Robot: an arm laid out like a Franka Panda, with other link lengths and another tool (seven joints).
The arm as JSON. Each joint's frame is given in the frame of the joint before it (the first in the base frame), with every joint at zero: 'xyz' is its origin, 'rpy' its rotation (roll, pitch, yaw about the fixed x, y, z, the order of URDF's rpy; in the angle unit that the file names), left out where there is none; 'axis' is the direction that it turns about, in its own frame. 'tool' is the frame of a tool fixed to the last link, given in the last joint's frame.
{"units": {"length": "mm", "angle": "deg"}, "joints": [
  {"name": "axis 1", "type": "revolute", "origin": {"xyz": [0.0, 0.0, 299.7]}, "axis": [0.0, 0.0, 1.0]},
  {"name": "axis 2", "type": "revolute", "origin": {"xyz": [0.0, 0.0, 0.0], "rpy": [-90.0, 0.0, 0.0]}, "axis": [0.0, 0.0, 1.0]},
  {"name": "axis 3", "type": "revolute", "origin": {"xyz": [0.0, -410.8, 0.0], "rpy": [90.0, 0.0, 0.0]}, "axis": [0.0, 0.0, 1.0]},
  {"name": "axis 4", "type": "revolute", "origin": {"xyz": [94.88, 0.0, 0.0], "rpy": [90.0, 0.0, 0.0]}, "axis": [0.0, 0.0, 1.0]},
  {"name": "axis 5", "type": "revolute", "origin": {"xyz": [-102.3, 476.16, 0.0], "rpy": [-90.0, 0.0, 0.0]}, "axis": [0.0, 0.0, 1.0]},
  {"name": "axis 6", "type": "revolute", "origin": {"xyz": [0.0, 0.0, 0.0], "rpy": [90.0, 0.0, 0.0]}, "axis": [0.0, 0.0, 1.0]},
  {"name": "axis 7", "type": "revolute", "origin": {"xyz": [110.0, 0.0, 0.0], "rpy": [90.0, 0.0, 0.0]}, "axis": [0.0, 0.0, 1.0]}
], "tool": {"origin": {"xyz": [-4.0, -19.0, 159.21], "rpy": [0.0, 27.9, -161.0]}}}
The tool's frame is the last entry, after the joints.
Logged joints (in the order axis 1, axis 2, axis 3, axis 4, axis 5, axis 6, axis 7), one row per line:
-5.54, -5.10, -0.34, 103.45, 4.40, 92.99, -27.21
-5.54, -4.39, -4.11, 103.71, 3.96, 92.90, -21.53
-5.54, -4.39, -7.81, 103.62, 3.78, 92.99, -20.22
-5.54, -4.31, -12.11, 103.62, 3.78, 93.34, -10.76
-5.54, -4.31, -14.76, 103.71, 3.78, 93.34, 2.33
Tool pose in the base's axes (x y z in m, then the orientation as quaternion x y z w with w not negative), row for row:
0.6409, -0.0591, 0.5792, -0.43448, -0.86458, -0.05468, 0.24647
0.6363, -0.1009, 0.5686, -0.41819, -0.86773, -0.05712, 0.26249
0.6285, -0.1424, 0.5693, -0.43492, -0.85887, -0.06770, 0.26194
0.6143, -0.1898, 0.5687, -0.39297, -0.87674, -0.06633, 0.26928
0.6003, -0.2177, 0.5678, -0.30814, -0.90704, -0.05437, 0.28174
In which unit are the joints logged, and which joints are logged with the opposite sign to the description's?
The joints are logged in degrees. Opposite sign: axis 4, axis 5, axis 7.
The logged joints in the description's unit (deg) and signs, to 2 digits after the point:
-5.54, -5.10, -0.34, -103.45, -4.40, 92.99, 27.21
-5.54, -4.39, -4.11, -103.71, -3.96, 92.90, 21.53
-5.54, -4.39, -7.81, -103.62, -3.78, 92.99, 20.22
-5.54, -4.31, -12.11, -103.62, -3.78, 93.34, 10.76
-5.54, -4.31, -14.76, -103.71, -3.78, 93.34, -2.33

